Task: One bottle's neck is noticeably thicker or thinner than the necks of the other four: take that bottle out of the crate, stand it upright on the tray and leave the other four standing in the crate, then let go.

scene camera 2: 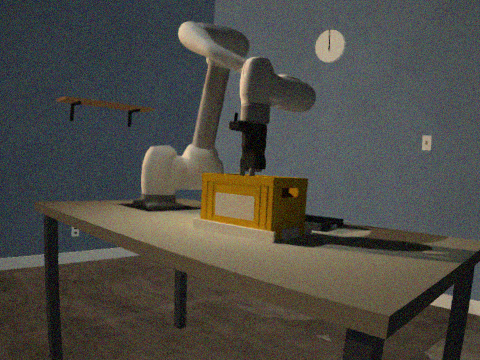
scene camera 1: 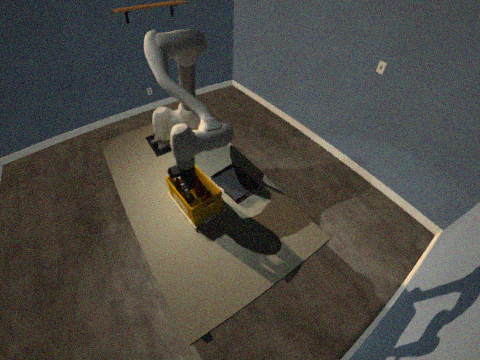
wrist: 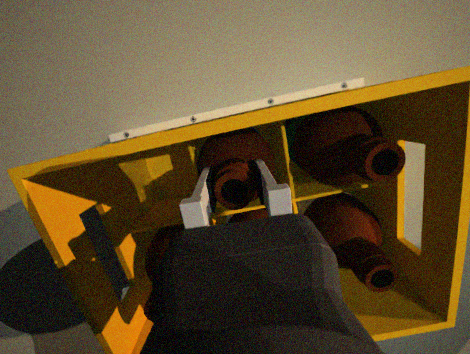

Labels:
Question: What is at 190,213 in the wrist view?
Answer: The gripper.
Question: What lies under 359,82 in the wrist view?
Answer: A pale strip.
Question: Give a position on a brown-orange bottle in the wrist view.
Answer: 156,249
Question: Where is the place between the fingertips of the gripper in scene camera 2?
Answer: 245,190

